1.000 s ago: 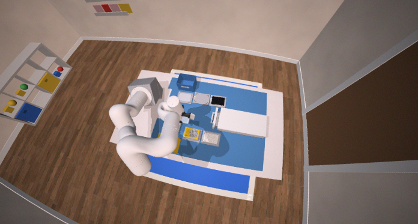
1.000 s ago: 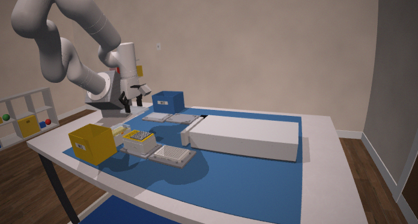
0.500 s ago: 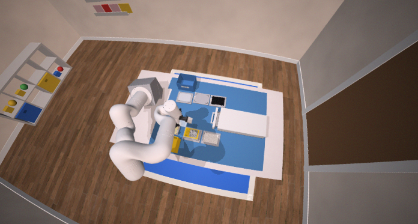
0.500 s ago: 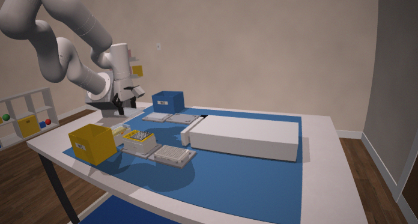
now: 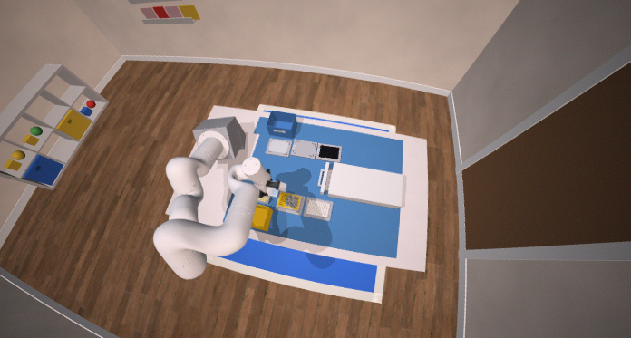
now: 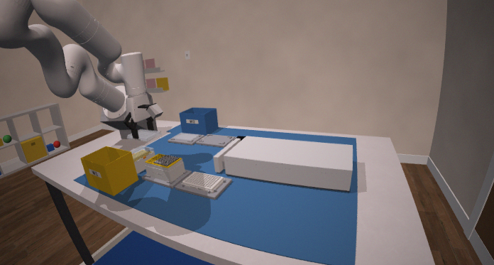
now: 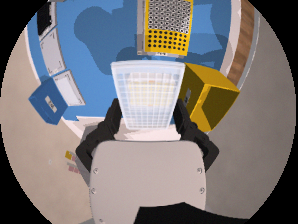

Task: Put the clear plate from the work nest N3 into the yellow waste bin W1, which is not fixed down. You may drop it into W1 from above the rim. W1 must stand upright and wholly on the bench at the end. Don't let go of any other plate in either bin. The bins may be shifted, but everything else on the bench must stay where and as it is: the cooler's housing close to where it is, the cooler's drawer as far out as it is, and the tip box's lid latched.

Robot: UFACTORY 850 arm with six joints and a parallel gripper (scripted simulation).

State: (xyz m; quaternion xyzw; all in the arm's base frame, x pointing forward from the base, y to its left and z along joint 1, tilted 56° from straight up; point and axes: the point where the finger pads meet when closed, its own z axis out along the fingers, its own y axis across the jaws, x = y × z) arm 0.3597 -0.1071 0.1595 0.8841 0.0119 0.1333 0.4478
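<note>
My gripper is now 16 cm to the left of the yellow bin, 12 cm above it and 8 cm past it. Round my hand: black plate (33 cm ahead, 32 cm to the left, 14 cm below); then yellow-topped tip box (11 cm ahead, 10 cm below, 5 cm to the right); then white plate (1 cm below).
</note>
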